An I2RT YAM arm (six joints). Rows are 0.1 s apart.
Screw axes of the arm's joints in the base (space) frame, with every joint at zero. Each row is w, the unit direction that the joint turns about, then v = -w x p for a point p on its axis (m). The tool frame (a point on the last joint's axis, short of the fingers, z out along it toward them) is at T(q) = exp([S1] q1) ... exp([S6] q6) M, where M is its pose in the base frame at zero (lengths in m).
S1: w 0 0 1 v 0 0 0
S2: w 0 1 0 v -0.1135 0 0.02
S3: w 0 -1 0 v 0.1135 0 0.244
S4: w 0 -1 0 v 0.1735 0 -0.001
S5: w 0 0 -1 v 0 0.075 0
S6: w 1 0 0 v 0 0.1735 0
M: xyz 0.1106 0 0.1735 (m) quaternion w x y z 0.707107 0 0.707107 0
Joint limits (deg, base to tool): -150..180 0..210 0..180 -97..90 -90..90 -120..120
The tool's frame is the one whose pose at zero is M.
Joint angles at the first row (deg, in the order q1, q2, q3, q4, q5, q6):
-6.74, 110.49, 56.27, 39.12, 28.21, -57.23
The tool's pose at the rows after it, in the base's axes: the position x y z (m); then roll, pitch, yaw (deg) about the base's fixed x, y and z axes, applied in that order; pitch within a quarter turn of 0, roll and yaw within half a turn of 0:
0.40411, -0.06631, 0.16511, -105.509, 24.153, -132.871
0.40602, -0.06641, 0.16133, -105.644, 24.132, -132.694
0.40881, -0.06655, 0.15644, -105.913, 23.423, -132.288
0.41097, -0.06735, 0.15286, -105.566, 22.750, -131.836
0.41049, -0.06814, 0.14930, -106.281, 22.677, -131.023
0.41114, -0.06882, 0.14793, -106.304, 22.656, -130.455
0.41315, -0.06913, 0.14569, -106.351, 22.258, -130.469
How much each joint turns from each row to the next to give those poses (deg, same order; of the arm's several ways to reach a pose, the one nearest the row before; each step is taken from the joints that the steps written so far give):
-0.20, 1.06, 0.75, -0.71, 0.27, 0.03
0.00, 0.87, 0.24, 0.52, -0.24, -0.01
0.00, 1.14, 0.46, 0.37, -0.37, -0.64
-0.09, 0.98, 0.29, 1.01, -0.18, -0.92
-0.22, 0.32, -0.26, 0.03, -1.34, -0.09
-0.13, 0.32, 0.06, 0.33, -0.68, -0.23
0.00, 0.68, 0.45, 0.11, 0.08, -0.33

